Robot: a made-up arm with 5 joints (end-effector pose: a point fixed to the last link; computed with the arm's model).
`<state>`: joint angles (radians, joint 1 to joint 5).
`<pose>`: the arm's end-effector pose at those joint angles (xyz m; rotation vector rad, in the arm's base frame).
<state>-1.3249 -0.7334 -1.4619 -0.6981 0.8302</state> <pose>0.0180 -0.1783 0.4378 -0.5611 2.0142 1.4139</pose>
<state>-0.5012 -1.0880 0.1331 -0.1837 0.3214</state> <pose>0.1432 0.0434 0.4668 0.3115 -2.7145 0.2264</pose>
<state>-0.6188 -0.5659 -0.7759 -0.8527 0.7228</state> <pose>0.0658 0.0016 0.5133 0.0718 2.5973 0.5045</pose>
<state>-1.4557 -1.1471 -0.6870 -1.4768 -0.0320</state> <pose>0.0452 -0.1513 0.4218 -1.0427 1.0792 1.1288</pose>
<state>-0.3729 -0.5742 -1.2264 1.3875 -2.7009</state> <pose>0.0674 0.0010 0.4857 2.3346 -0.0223 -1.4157</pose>
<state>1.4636 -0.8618 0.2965 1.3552 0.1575</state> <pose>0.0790 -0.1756 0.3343 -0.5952 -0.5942 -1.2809</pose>
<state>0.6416 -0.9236 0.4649 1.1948 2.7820</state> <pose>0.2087 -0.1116 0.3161 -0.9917 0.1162 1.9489</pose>
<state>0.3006 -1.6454 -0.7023 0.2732 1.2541</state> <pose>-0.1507 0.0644 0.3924 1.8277 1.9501 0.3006</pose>
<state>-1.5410 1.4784 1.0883 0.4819 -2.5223</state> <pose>0.0599 -0.0946 0.0695 -1.3571 -0.7155 -0.8293</pose>
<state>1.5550 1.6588 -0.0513 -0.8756 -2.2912</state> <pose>0.0626 -0.1581 -0.0597 -0.4062 0.9812 2.2150</pose>
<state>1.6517 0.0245 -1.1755 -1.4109 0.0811</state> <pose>0.0540 -0.0751 0.4891 1.7182 1.5338 -0.9013</pose>
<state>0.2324 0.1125 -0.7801 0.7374 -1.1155</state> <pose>0.3177 -0.0620 0.3978 0.7221 -1.4360 -1.1083</pose>
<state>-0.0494 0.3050 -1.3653 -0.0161 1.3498</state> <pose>0.2517 0.0081 0.4917 -1.5954 -2.2073 0.4297</pose>
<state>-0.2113 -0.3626 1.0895 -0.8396 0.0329</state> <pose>0.2811 0.0458 0.1711 0.1910 -1.6747 0.1469</pose>
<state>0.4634 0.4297 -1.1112 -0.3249 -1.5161</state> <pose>0.2926 -0.1170 0.4397 1.4462 -2.3551 -0.6804</pose>
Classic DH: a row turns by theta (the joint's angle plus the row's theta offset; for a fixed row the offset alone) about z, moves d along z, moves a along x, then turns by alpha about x. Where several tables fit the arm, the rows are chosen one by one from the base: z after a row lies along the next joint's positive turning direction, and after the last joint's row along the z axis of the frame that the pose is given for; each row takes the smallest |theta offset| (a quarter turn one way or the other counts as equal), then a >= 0, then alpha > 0; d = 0 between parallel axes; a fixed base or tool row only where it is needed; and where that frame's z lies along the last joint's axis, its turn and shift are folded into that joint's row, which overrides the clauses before.
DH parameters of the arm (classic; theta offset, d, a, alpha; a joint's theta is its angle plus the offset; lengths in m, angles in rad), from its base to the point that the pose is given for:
base (fixed): 0 0 0.0614 3.1416
joint 1: 0 -0.1969 0.0309 1.5708
joint 2: -1.3266 0 0.0881 0
joint 3: 1.288 0 0.1887 0
joint 4: -1.5321 -0.0013 0 1.5708
joint 5: -0.0487 -0.0586 0 0

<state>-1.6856 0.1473 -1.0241 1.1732 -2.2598</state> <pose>0.0357 0.2342 0.4108 1.1770 0.5345 -0.5352</pose>
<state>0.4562 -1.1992 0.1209 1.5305 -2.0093</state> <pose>0.1456 -0.0428 0.3918 1.0310 -0.9995 -2.1822</pose>
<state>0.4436 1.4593 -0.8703 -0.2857 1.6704</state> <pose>0.3634 -0.1449 0.0690 -1.1459 -0.6840 1.0090</pose>
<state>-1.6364 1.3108 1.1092 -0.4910 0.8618</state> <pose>0.0652 -0.0381 0.0134 -0.1861 0.4263 2.4167</pose>
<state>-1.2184 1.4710 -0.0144 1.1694 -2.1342</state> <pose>0.0957 0.0895 -0.0312 -1.0847 -0.1416 -0.8706</pose>
